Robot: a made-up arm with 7 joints.
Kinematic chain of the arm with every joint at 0, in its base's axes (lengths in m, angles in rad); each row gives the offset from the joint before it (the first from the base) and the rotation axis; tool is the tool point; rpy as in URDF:
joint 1: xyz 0 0 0.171 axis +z
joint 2: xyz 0 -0.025 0.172 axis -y
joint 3: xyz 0 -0.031 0.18 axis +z
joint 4: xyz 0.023 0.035 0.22 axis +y
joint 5: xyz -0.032 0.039 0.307 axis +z
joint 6: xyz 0 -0.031 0.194 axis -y
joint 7: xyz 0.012 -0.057 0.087 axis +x
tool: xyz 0 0 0 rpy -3.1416 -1.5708 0
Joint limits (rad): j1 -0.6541..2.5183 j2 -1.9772..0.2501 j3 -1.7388..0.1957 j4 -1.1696..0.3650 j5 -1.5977..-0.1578 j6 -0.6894..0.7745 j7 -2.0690..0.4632
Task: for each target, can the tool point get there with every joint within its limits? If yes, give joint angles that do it. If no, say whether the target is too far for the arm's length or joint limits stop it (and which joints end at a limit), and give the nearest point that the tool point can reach.
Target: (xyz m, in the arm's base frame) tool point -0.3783 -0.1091 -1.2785
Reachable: no: too far | nearest point -0.7057 0.0648 -0.1386 | short by 1.199 m
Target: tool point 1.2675 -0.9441 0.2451
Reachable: no: too far | nearest point 0.8103 -0.6036 0.2804 | short by 0.571 m
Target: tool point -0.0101 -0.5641 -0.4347
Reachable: no: joint limits stop it (at a limit: joint 1, joint 2, joint 4, joint 5, joint 6) | nearest point 0.4893 -0.6171 -0.2023 | short by 0.553 m
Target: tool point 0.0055 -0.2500 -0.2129
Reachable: no: joint limits stop it (at a limit: joint 1, joint 2, joint 4, joint 5, joint 6) | nearest point 0.5189 -0.5583 -0.2310 | short by 0.599 m
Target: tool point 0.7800 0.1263 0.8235
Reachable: yes | joints 0.0363 -1.3560 -0.4945 -0.5486 -0.4613 0.0548 -0.8956
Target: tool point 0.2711 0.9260 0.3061
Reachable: yes | joints 1.3025 -1.7660 -0.3957 -0.2651 -0.3373 -0.2948 -1.1301
